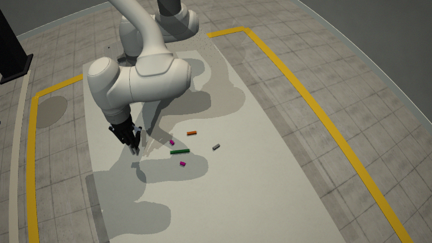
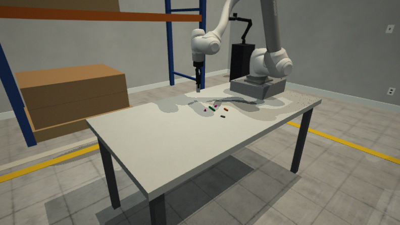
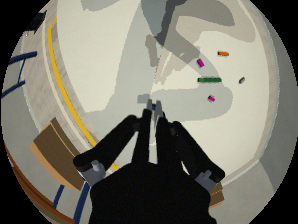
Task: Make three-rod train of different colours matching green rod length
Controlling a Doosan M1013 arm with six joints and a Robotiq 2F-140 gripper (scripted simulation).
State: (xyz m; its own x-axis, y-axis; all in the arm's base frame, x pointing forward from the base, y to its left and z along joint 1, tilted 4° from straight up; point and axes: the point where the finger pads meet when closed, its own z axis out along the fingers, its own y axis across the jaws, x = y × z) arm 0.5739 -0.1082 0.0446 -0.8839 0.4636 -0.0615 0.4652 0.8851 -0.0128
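My gripper is now 170 mm to the right of the green rod and 110 mm above it. Also, from my hand: grey rod 320 mm to the left, 110 mm below, 30 mm ahead; then orange rod 240 mm to the left, 110 mm below, 70 mm behind; then small blue rod 30 mm below.
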